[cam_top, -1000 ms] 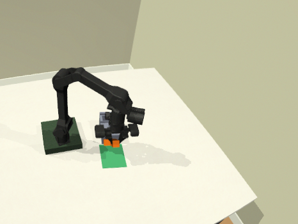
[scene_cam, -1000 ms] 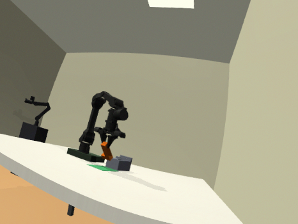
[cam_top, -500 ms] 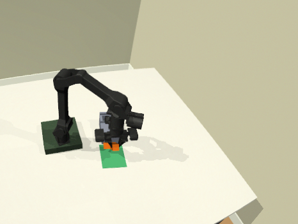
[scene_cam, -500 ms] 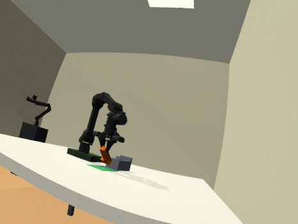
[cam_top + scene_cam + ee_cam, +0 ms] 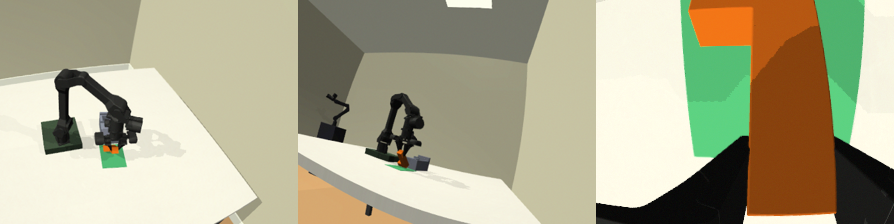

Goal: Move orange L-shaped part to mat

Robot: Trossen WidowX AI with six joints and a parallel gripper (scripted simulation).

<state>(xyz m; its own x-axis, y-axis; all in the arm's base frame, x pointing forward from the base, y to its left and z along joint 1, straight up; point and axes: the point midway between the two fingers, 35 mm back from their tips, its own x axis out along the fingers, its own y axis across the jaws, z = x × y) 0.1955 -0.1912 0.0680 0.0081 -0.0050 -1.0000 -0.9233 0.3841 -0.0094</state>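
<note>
Right now my gripper tip is 40 mm to the right of the orange L-shaped part and 30 mm above it. The rest, counted from my gripper tip: green mat 10 mm ahead, 20 mm to the left, 90 mm below.
</note>
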